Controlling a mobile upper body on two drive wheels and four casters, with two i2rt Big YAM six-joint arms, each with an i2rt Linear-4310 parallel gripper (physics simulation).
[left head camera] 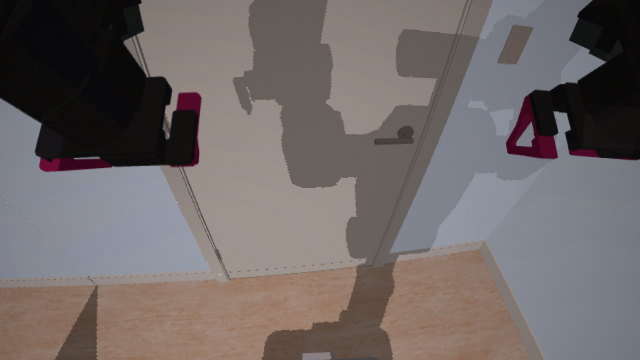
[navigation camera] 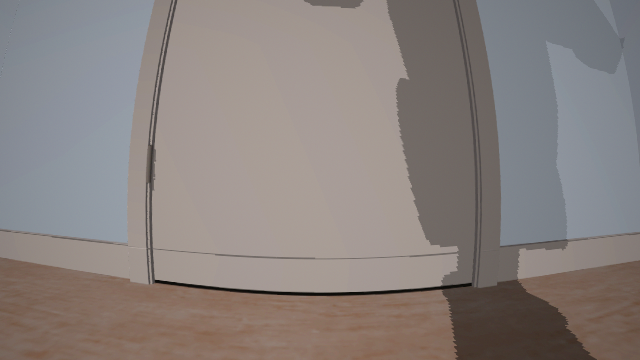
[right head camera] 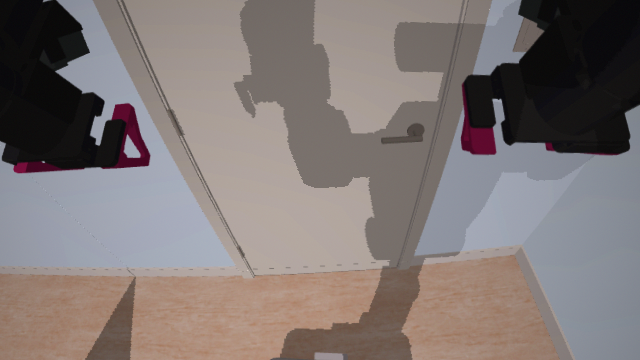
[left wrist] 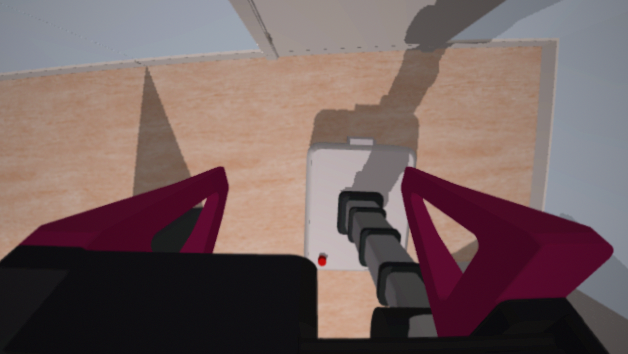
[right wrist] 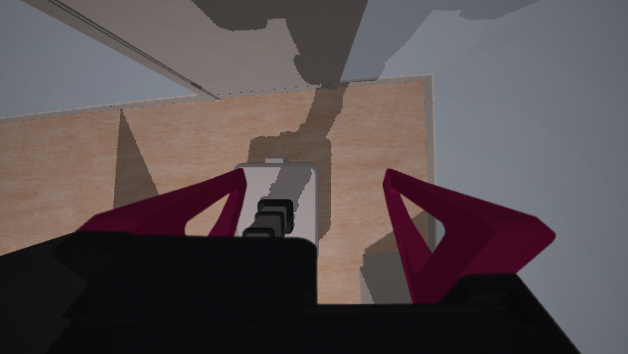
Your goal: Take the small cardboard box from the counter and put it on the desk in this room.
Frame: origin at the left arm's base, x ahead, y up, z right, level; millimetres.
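Seen in the pictures: left gripper, between the fingertips: (left head camera: 153, 159) (right head camera: 115, 162) (left wrist: 314, 176); right gripper, between the fingertips: (left head camera: 539, 149) (right head camera: 505, 144) (right wrist: 314, 176).
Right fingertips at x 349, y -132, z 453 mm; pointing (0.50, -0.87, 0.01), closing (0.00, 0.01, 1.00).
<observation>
A point is followed by its place in that frame.
The small cardboard box, the counter and the desk do not show in any of the five views. My left gripper (left head camera: 120, 163) (right head camera: 77, 166) (left wrist: 314, 176) {z -1, x 337, y -142 mm} is open, its magenta fingers wide apart with no thing between them. My right gripper (left head camera: 582, 154) (right head camera: 535, 149) (right wrist: 314, 176) {z 453, x 349, y -132 mm} is open too, with no thing between its fingers. Both grippers hang high above the floor, in front of a door.
A closed beige door (left head camera: 260, 220) {z 5, x 787, y -894 mm} (right head camera: 280, 225) {z 9, x 787, y -937 mm} (navigation camera: 280, 150) {z 105, x 796, y -1094 mm} with a lever handle (left head camera: 395, 141) {z 444, x 777, y -481 mm} (right head camera: 402, 140) {z 442, x 776, y -482 mm} stands ahead. Blue-grey walls (left head camera: 590, 240) {z 1281, x 554, y -761 mm} (navigation camera: 65, 125) {z -568, x 756, y -997 mm} meet at a corner on the right. My white base (left wrist: 327, 185) {z 66, x 128, y -1150 mm} (right wrist: 305, 200) {z 405, x 97, y -1150 mm} stands on the wood floor (left wrist: 240, 110) {z -420, x 482, y -1410 mm}. A grey block (right wrist: 385, 280) {z 891, x -386, y -1086 mm} shows low in the right wrist view.
</observation>
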